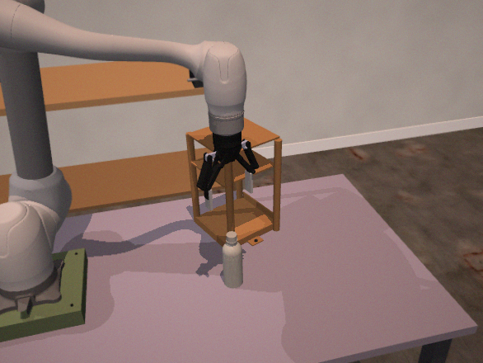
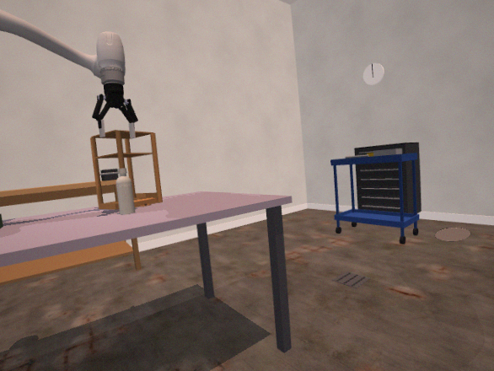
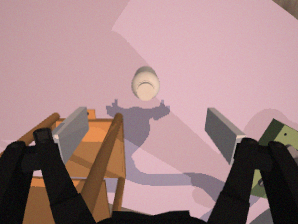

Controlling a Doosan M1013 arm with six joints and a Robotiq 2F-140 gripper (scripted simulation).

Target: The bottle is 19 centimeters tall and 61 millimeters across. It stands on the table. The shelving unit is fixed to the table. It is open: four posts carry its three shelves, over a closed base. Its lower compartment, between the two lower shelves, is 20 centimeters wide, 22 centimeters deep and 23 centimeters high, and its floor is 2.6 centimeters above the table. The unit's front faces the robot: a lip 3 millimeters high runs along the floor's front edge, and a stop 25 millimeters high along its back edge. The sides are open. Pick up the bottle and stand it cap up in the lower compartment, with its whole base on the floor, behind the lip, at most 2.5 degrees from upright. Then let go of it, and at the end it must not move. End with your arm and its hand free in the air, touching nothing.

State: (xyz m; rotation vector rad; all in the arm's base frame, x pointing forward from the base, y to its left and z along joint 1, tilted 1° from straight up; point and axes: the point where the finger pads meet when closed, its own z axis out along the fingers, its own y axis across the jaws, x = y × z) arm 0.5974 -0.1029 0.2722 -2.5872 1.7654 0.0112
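Now: the bottle 21 cm below my hand. Also, from my hand: wooden shelving unit: 8 cm ahead, 29 cm to the left, 14 cm below.
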